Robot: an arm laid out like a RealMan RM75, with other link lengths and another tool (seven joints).
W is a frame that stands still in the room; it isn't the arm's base.
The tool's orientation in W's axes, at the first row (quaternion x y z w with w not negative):
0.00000, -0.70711, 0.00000, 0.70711
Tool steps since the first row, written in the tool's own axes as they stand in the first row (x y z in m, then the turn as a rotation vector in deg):
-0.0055, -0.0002, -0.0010, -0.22, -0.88, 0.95
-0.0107, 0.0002, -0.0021, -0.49, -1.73, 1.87
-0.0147, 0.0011, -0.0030, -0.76, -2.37, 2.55
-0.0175, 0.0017, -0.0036, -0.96, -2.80, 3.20
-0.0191, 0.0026, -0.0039, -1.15, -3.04, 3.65
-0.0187, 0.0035, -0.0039, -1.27, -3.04, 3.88
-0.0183, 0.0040, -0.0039, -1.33, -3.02, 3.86
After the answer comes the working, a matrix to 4 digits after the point.
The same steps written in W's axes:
0.0010, -0.0002, -0.0055, -0.95, -0.88, -0.22
0.0021, 0.0002, -0.0107, -1.87, -1.73, -0.49
0.0030, 0.0011, -0.0147, -2.55, -2.37, -0.76
0.0036, 0.0017, -0.0175, -3.20, -2.80, -0.96
0.0039, 0.0026, -0.0191, -3.65, -3.04, -1.15
0.0039, 0.0035, -0.0187, -3.88, -3.04, -1.27
0.0039, 0.0040, -0.0183, -3.86, -3.02, -1.33

The tool's axes in the first row as the columns of a matrix, in W's axes (rounded; the answer above uses it unrounded):
0.0000, 0.0000, -1.0000
0.0000, 1.0000, 0.0000
1.0000, 0.0000, 0.0000

